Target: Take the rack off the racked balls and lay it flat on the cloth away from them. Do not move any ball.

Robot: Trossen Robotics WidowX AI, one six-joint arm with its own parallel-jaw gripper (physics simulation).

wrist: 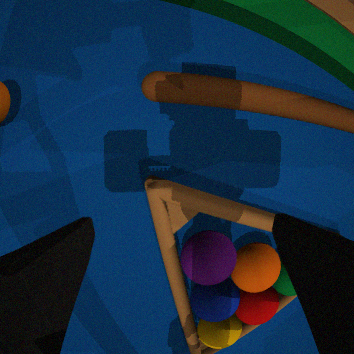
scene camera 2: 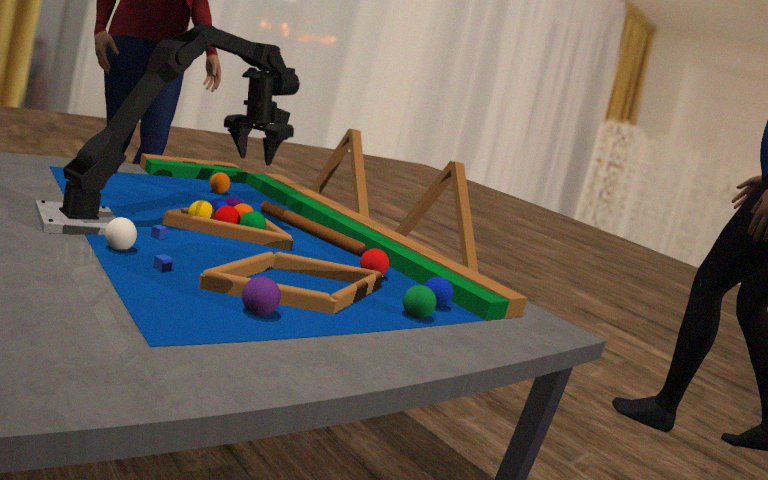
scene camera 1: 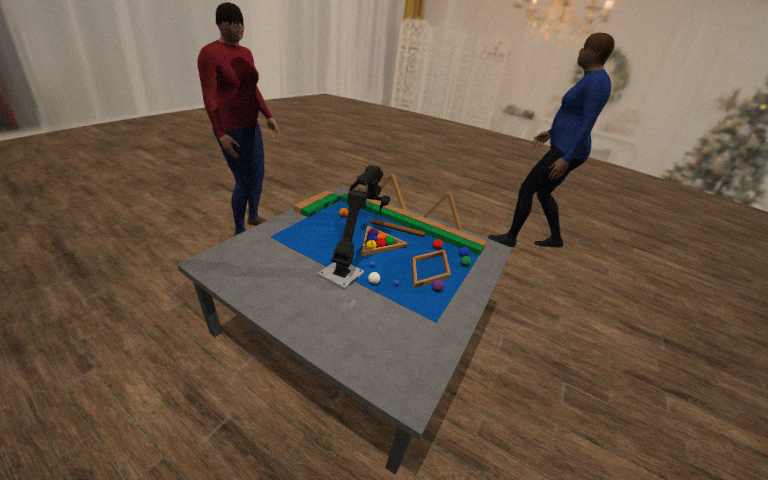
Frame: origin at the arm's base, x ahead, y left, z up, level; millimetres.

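Seen in the pictures: gripper, fingertip midpoint: (wrist: 185, 226) (scene camera 2: 255, 161) (scene camera 1: 372, 210); arm's base, link origin: (scene camera 2: 78, 214) (scene camera 1: 341, 272).
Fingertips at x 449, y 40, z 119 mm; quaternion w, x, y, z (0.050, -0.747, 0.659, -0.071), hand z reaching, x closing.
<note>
Pixels of each thing's middle, then the offset from my fingertips to it. Level surfaces: height alone.
- wooden triangular rack, body centre: (wrist: 223, 259) (scene camera 2: 233, 217) (scene camera 1: 375, 237) 83 mm back, 66 mm right, 119 mm down
- blue cloth, surface height: 133 mm down
- diamond-shaped wooden frame, body centre: (scene camera 2: 299, 279) (scene camera 1: 430, 266) 192 mm back, 417 mm right, 119 mm down
- brown rod, body centre: (wrist: 304, 107) (scene camera 2: 309, 226) (scene camera 1: 397, 227) 93 mm ahead, 135 mm right, 120 mm down
- white ball, body centre: (scene camera 2: 120, 234) (scene camera 1: 374, 278) 429 mm back, 199 mm right, 106 mm down
A wooden triangular rack (scene camera 1: 385, 250) (scene camera 2: 226, 230) (wrist: 169, 250) lies flat on the blue cloth (scene camera 1: 305, 229) (scene camera 2: 186, 316) (wrist: 50, 200). It surrounds several balls: purple (scene camera 2: 233, 201) (wrist: 208, 257), orange (wrist: 256, 267), blue (wrist: 215, 300), red (scene camera 2: 226, 214) (wrist: 257, 306), yellow (scene camera 2: 200, 210) (wrist: 219, 331) and green (scene camera 2: 253, 220). My gripper (scene camera 1: 385, 204) (scene camera 2: 256, 158) (wrist: 185, 226) is open and empty, pointing down high above the cloth. In the wrist view its right finger hides part of the rack and the green ball.
A diamond-shaped wooden frame (scene camera 1: 433, 279) (scene camera 2: 311, 298) lies right of the rack. A brown rod (scene camera 1: 396, 227) (scene camera 2: 314, 228) (wrist: 290, 106) lies between rack and green rail (scene camera 1: 430, 226) (scene camera 2: 317, 213). A white ball (scene camera 1: 374, 277) (scene camera 2: 120, 234), several loose coloured balls and two blue cubes are around.
</note>
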